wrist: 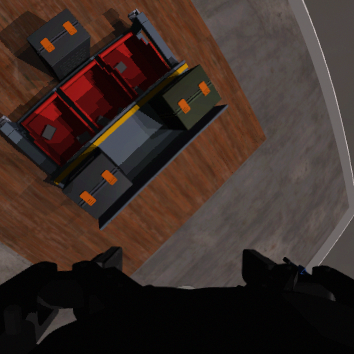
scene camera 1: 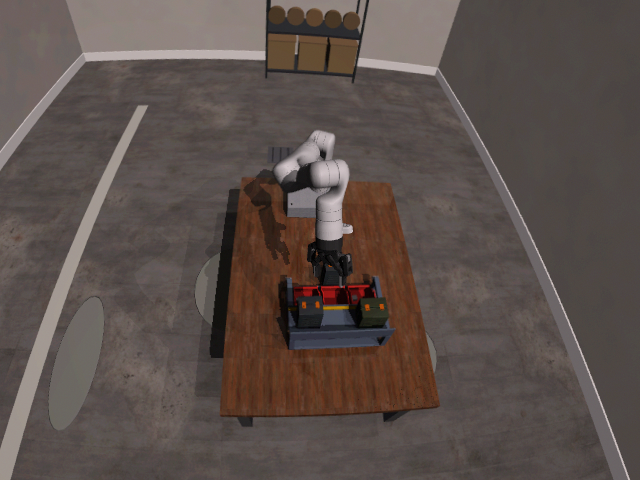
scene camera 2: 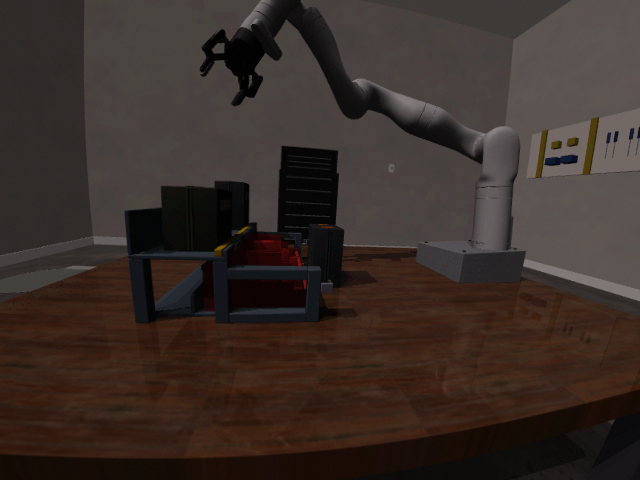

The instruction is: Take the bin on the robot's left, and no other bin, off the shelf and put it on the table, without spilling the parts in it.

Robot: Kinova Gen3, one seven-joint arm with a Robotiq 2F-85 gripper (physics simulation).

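Places are measured from the arm's base along level axes (x ahead, y left, z up), in millimetres.
Where they show: gripper, fingertip midpoint: (wrist: 182,262) (scene camera 1: 329,281) (scene camera 2: 218,91); arm's base, link origin: (scene camera 2: 489,247).
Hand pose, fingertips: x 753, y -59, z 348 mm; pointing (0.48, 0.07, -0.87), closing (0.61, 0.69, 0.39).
Things, the pixels of their top centre, and the offset from my fingertips. Level surfaces: height alone.
- wooden table, surface height: dz -433 mm
- small grey part, top centre: (wrist: 119,67) dz -409, dx -165, dy +169 mm
- green case, top centre: (scene camera 2: 200,187) (wrist: 194,96) (scene camera 1: 374,307) dz -234, dx -29, dy +196 mm
A blue-grey shelf (scene camera 1: 338,338) (scene camera 2: 221,294) (wrist: 156,41) stands on the wooden table (scene camera 1: 258,384) (scene camera 2: 361,372) (wrist: 227,142). Three red bins sit side by side in its lower level, facing the robot's base. The bin on the robot's left (scene camera 1: 361,296) (scene camera 2: 266,297) (wrist: 142,60) is the right one in scene camera 1 and the upper right one in the wrist view. A small grey part (wrist: 121,66) lies in it. My gripper (scene camera 1: 328,271) (scene camera 2: 220,85) (wrist: 182,262) is open and empty, high above the shelf and apart from the bins.
A dark case (scene camera 1: 331,275) (scene camera 2: 325,253) (wrist: 60,42) stands on the table before the middle bin. On the shelf's upper deck stand a green case (scene camera 1: 373,314) (scene camera 2: 193,219) (wrist: 190,102) and another dark case (scene camera 1: 310,315) (scene camera 2: 238,206) (wrist: 97,187). A yellow strip edges that deck.
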